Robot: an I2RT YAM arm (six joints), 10 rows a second.
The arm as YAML. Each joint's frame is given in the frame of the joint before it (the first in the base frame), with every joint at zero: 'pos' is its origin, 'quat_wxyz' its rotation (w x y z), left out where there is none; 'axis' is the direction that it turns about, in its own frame. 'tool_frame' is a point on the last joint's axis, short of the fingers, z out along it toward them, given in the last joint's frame.
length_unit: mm
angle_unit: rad
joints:
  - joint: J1
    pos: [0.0, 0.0, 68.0]
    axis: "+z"
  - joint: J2
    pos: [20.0, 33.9, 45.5]
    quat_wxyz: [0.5, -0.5, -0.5, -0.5]
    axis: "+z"
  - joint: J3
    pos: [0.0, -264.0, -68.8]
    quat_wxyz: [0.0, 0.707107, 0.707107, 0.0]
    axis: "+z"
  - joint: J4
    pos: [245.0, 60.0, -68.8]
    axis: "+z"
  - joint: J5
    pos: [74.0, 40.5, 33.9]
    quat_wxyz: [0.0, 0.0, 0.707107, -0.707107]
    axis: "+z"
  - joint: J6
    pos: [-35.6, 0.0, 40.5]
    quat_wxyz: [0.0, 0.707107, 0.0, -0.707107]
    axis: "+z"
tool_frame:
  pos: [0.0, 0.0, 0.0]
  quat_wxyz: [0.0, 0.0, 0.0, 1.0]
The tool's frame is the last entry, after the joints.
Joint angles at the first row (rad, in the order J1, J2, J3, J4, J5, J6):
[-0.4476 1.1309 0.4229 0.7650 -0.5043 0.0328]
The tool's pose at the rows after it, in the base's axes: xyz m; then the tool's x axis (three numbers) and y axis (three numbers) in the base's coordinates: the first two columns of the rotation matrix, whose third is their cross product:
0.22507 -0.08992 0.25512 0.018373 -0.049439 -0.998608 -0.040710 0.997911 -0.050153
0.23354 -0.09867 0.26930 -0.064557 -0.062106 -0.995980 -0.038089 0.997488 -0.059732
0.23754 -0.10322 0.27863 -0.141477 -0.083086 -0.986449 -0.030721 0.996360 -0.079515
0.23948 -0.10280 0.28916 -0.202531 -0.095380 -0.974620 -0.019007 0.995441 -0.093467
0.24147 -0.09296 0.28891 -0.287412 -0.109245 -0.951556 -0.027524 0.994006 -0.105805
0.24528 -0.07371 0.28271 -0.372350 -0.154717 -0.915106 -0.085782 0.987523 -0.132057
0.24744 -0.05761 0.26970 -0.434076 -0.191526 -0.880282 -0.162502 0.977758 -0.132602
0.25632 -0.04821 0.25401 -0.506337 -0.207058 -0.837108 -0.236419 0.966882 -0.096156
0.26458 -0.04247 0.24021 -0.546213 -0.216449 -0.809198 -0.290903 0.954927 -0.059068
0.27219 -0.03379 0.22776 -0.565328 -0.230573 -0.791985 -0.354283 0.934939 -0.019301
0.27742 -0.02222 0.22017 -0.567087 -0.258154 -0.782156 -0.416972 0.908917 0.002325
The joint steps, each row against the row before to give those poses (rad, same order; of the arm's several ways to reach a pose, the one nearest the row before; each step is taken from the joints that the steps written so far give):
[-0.0018 -0.0163 0.0554 -0.1102 0.0134 -0.0743]
[-0.0177 0.0145 0.1093 -0.1895 -0.0092 -0.0550]
[-0.0073 0.0066 0.0794 -0.1598 0.0120 -0.0610]
[0.0089 -0.0041 0.0680 -0.1373 0.0335 -0.0398]
[0.0447 -0.0056 0.0338 -0.1295 0.0570 -0.0404]
[0.0824 0.0006 0.0156 -0.1127 0.0565 -0.0524]
[0.0645 0.0108 -0.0127 -0.0623 0.0133 -0.0343]
[0.0421 0.0609 0.0115 -0.0571 -0.0146 -0.0198]
[0.0248 0.0584 0.0046 -0.0149 -0.0262 -0.0106]
[0.0322 0.0528 0.0007 0.0027 -0.0376 -0.0073]
[0.0412 0.0342 0.0024 0.0021 -0.0263 -0.0115]

